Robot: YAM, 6 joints.
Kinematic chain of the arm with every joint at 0, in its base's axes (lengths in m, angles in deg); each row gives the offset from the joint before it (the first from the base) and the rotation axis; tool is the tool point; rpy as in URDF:
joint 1: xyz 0 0 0.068 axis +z
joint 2: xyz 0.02 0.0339 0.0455 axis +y
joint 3: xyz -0.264 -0.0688 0 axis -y
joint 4: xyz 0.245 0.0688 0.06 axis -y
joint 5: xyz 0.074 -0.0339 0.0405 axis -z
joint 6: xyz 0.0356 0 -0.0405 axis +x
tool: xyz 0 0 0 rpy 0 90 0
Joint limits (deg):
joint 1: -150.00..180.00
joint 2: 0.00..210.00
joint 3: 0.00..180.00
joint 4: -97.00..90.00
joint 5: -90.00..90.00
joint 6: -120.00..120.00
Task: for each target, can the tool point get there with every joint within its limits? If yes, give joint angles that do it. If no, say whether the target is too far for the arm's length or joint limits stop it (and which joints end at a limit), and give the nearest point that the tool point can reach.
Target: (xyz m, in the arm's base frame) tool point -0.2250 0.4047 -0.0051
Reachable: yes | joints 115.54 147.71 91.52 -13.69 -53.26 -54.92
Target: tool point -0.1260 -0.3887 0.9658
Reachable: no: too far | nearest point -0.0862 -0.2660 0.6829 | short by 0.311 m
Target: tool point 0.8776 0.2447 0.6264
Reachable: no: too far | nearest point 0.5417 0.1511 0.4257 | short by 0.402 m
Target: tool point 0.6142 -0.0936 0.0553
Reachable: yes | joints -10.19 169.51 139.62 9.84 -27.62 8.28
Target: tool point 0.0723 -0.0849 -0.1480
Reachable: yes | joints -67.18 184.14 58.99 -49.76 -71.42 19.41
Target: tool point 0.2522 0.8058 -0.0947
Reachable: no: too far | nearest point 0.1872 0.5982 -0.0398 | short by 0.224 m
